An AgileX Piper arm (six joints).
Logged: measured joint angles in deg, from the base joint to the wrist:
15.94 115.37 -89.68 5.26 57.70 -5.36
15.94 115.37 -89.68 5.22 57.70 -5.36
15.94 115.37 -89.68 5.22 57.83 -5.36
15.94 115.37 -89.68 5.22 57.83 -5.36
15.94 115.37 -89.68 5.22 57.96 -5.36
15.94 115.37 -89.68 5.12 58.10 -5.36
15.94 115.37 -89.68 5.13 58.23 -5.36
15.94 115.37 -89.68 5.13 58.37 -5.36
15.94 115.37 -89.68 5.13 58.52 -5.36
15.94 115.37 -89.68 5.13 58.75 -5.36
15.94 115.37 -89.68 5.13 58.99 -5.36
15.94 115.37 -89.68 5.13 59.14 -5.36
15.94 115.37 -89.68 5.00 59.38 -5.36
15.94 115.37 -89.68 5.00 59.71 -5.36
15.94 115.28 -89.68 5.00 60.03 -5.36
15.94 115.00 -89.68 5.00 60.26 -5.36
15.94 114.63 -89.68 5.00 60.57 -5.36
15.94 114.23 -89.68 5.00 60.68 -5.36
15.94 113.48 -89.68 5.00 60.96 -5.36
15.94 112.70 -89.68 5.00 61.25 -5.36
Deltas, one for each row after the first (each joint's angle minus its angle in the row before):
0.00 0.00 0.00 -0.04 0.00 0.00
0.00 0.00 0.00 0.00 0.13 0.00
0.00 0.00 0.00 0.00 0.00 0.00
0.00 0.00 0.00 0.00 0.13 0.00
0.00 0.00 0.00 -0.10 0.14 0.00
0.00 0.00 0.00 0.01 0.13 0.00
0.00 0.00 0.00 0.00 0.14 0.00
0.00 0.00 0.00 0.00 0.15 0.00
0.00 0.00 0.00 0.00 0.23 0.00
0.00 0.00 0.00 0.00 0.24 0.00
0.00 0.00 0.00 0.00 0.15 0.00
0.00 0.00 0.00 -0.13 0.24 0.00
0.00 0.00 0.00 0.00 0.33 0.00
0.00 -0.09 0.00 0.00 0.32 0.00
0.00 -0.28 0.00 0.00 0.23 0.00
0.00 -0.37 0.00 0.00 0.31 0.00
0.00 -0.40 0.00 0.00 0.11 0.00
0.00 -0.75 0.00 0.00 0.28 0.00
0.00 -0.78 0.00 0.00 0.29 0.00

